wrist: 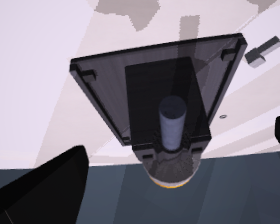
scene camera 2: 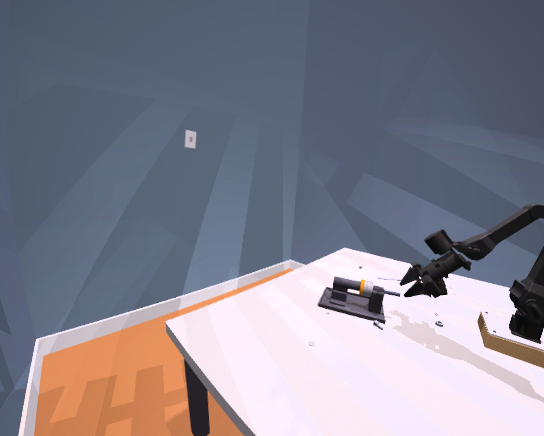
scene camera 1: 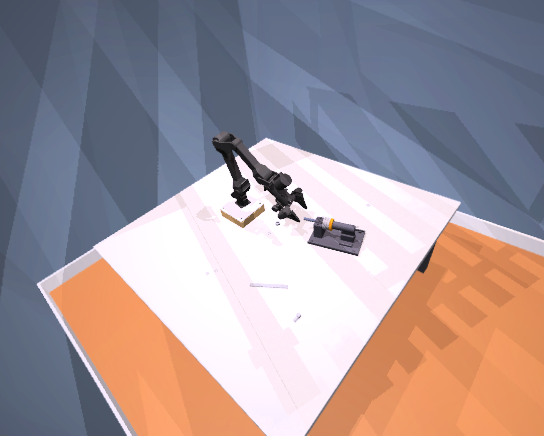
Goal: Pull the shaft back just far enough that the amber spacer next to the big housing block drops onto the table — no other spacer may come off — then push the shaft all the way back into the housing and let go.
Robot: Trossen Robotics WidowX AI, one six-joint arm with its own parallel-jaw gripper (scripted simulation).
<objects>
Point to a housing block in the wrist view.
126,86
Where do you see a shaft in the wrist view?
172,109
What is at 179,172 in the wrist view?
A pale spacer.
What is my gripper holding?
Nothing.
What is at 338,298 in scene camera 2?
A housing block.
</objects>
